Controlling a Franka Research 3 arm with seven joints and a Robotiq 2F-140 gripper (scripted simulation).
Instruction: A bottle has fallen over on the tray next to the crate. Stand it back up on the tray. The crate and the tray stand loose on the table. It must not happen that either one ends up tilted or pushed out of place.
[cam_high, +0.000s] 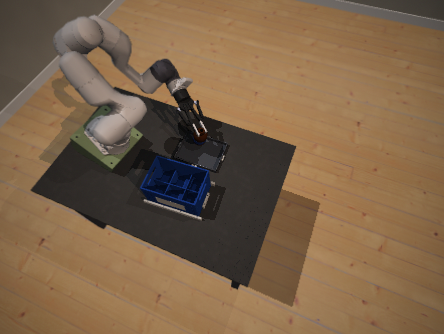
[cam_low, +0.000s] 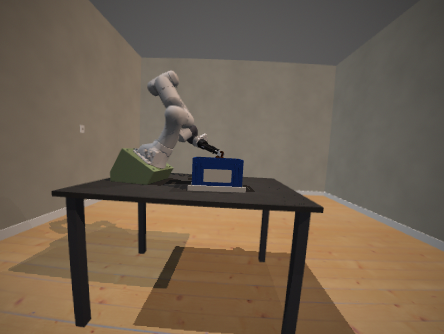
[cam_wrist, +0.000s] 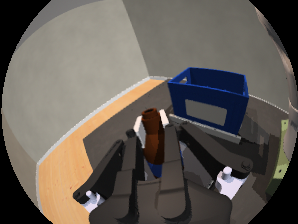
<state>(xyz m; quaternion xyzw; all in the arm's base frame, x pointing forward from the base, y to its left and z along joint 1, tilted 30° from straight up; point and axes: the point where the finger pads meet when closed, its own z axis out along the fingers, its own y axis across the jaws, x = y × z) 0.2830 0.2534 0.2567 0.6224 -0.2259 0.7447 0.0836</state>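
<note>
Now: hand 6 cm above the brown bottle. The rest, counted from my hand: blue crate (5 cm ahead, 29 cm to the right, 12 cm below); dark tray (2 cm to the right, 19 cm below).
</note>
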